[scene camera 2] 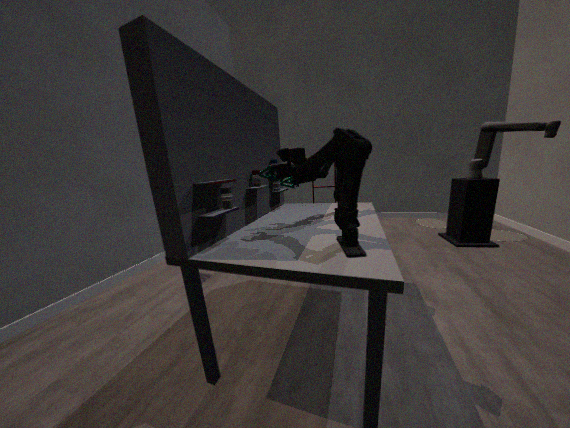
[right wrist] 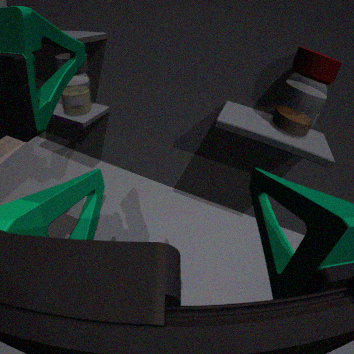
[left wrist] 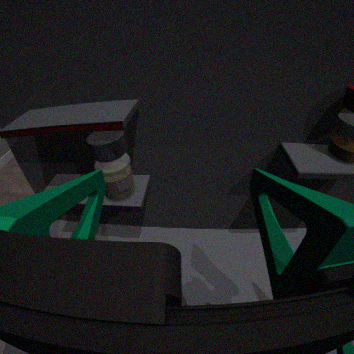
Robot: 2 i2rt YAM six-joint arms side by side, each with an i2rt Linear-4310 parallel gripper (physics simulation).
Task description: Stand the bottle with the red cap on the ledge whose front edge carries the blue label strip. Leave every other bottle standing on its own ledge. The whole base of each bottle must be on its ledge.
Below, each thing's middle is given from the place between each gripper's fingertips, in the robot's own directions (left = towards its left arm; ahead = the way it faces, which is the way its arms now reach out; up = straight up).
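Scene:
My right gripper: 180 mm short of the red-capped bottle (right wrist: 303,94), 110 mm to the left of it, 30 mm below it.
My left gripper: 130 mm short of the red-capped bottle, 260 mm to the left of it, 30 mm above it. By its middle, the bottle is nearer to my right gripper than to my left gripper.

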